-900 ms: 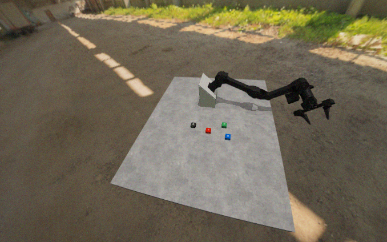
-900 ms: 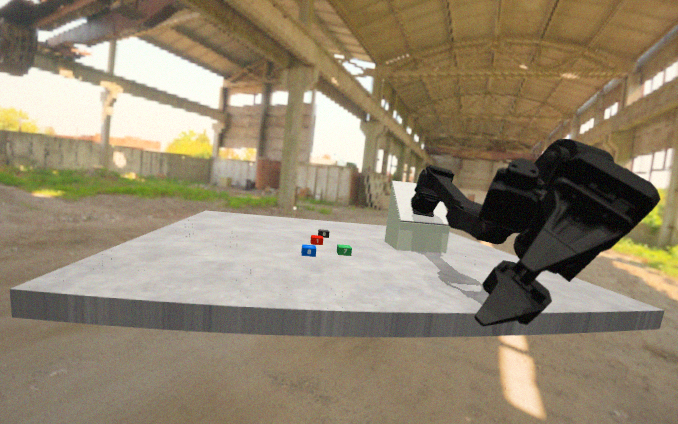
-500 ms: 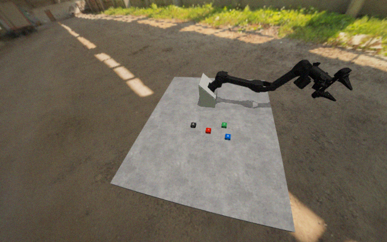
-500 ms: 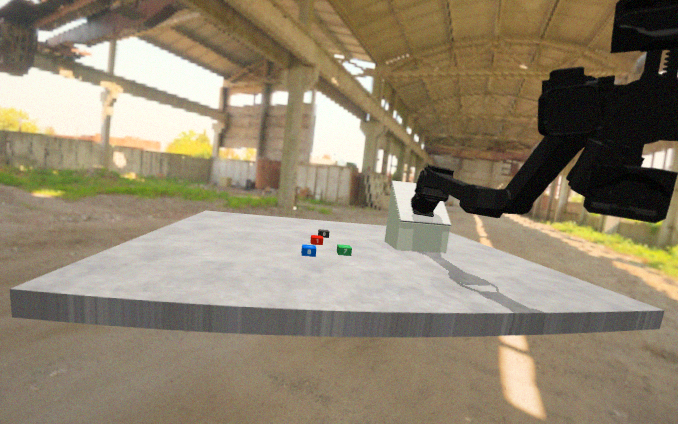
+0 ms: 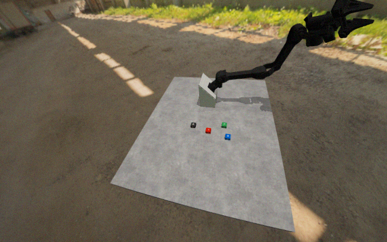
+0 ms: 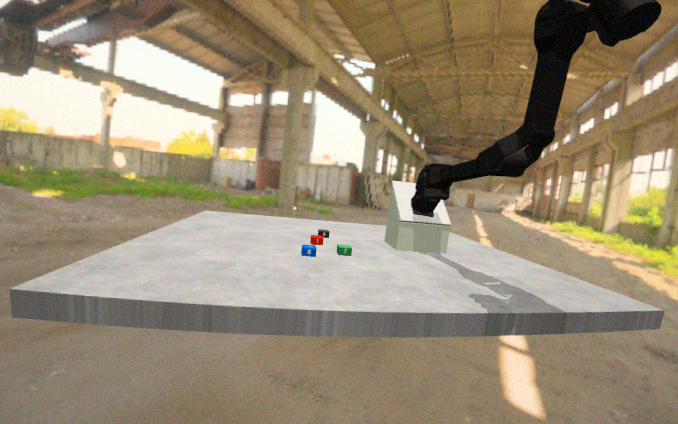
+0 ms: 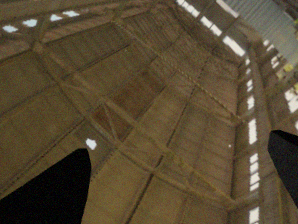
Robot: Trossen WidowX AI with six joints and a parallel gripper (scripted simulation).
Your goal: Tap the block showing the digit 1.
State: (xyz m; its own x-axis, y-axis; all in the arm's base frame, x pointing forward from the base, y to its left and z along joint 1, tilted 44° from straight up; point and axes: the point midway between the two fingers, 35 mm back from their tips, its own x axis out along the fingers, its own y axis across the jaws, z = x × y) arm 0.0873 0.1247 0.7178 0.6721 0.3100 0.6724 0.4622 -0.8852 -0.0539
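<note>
Now: the red block 230 mm ahead of my gripper tip, 570 mm to the right of it and 560 mm below it. Round my gripper tip: green block (160 mm ahead, 480 mm to the right, 560 mm below); black block (200 mm ahead, 680 mm to the right, 560 mm below); blue block (250 mm ahead, 440 mm to the right, 560 mm below).
</note>
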